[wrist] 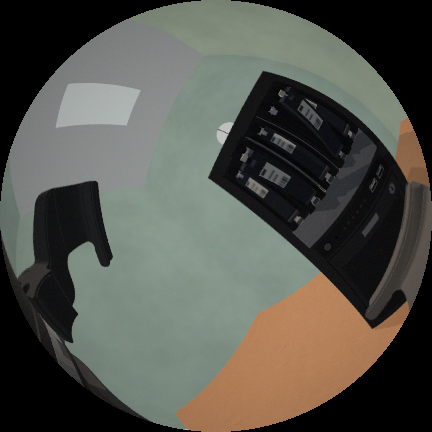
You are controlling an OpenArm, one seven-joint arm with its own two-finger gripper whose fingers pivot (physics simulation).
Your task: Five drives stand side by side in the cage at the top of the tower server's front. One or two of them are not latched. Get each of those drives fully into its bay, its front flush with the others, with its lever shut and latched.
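Note:
The black tower server lies slanted across the right of the wrist view, its drive cage at the upper end. The second drive from the cage's upper edge stands forward; its labelled front bar is angled and overlaps the first drive, like a lever swung out. The fourth drive also stands forward of its neighbours and partly covers the fifth drive. The third drive sits deeper, its front looking shut. Latch details are too small to tell. My gripper is open and empty, apart from the drives; its right finger overlaps the server's lower front.
A grey panel with a lighter rectangle is at the upper left. A white disc with a dark line shows beside the cage. An orange-brown surface is at the lower right. Below the cage are a grey strip and a port panel.

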